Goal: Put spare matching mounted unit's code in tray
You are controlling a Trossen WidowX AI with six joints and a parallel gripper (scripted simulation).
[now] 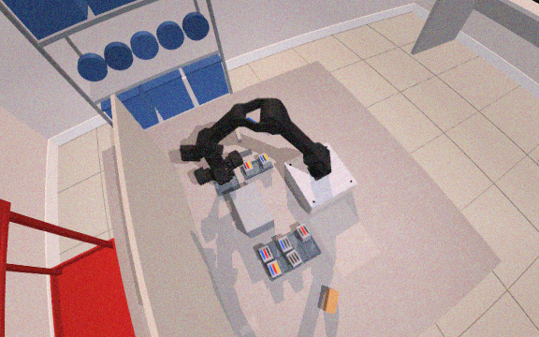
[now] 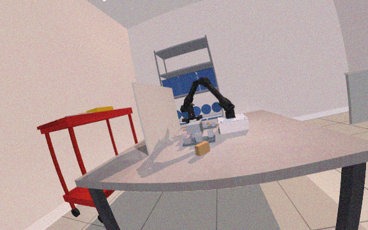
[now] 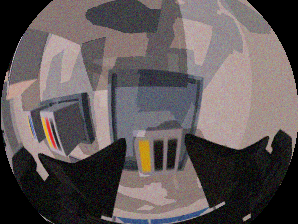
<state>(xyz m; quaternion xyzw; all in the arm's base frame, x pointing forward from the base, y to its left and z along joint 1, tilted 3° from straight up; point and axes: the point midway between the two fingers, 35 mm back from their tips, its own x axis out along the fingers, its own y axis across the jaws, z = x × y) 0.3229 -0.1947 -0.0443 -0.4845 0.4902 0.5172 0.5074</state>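
Now: the grey-blue tray 20 mm below my gripper tip. Round my gripper tip: upright board (200 mm ahead, 180 mm to the left, 200 mm above); blue pen (250 mm behind, 180 mm to the right, 20 mm below); mounted unit (40 mm behind, 200 mm to the left, 30 mm above).
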